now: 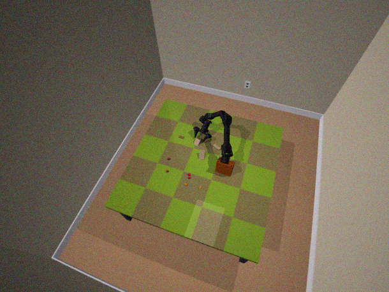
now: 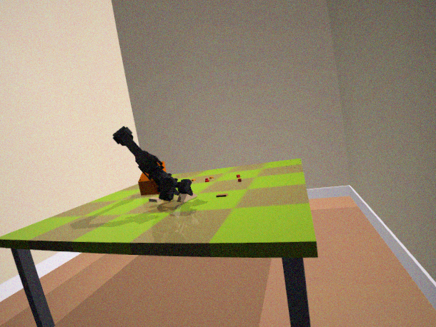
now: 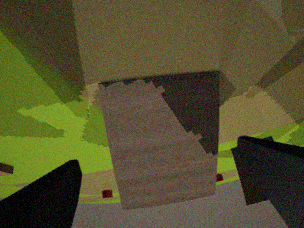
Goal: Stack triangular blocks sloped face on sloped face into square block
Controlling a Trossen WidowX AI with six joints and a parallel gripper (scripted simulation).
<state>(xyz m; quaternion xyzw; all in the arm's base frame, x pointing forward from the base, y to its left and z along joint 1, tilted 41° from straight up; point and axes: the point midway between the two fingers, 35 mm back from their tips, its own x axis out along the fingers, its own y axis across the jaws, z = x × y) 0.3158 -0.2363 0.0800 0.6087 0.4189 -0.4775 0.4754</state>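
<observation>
My gripper tip is now 1 cm to the right of the triangular block. The rest, counted from my gripper tip: small flat tan piece: 19 cm behind, 1 cm below; then small brown bar: 18 cm ahead, 2 cm to the left, 2 cm below.
</observation>
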